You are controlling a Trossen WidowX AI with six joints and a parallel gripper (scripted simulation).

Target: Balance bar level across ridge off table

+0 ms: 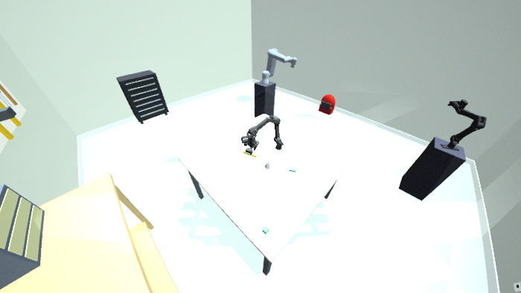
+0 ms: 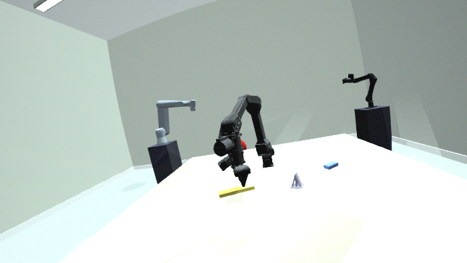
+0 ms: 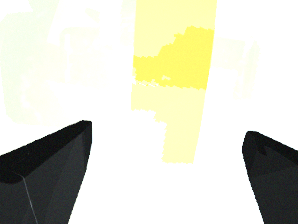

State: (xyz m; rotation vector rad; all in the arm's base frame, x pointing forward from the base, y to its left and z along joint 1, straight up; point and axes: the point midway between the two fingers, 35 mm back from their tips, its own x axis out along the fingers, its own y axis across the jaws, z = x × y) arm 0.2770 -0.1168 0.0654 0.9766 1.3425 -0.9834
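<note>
Now: the yellow bar 3 cm to the right of my gripper tip, 2 cm below it and 1 cm ahead of it. Also, from my gripper tip: green cube: 62 cm to the left, 46 cm ahead, 1 cm below; then small blue block: 42 cm to the left, 11 cm behind, 2 cm below.
</note>
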